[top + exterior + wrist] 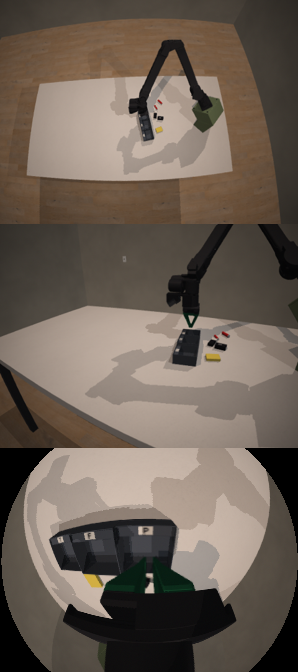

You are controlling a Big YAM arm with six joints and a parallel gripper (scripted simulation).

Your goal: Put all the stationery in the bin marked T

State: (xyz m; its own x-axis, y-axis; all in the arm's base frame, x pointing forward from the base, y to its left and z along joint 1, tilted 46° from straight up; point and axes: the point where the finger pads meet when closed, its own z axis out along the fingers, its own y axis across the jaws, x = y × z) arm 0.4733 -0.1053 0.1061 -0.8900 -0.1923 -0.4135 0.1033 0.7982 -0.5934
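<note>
Right now the three joined bins is 9 cm to the left of my hand, 5 cm below it and 1 cm ahead of it. Also, from my hand: black item (10 cm behind, 7 cm below, 2 cm to the left); yellow block (16 cm to the left, 8 cm behind, 7 cm below).
</note>
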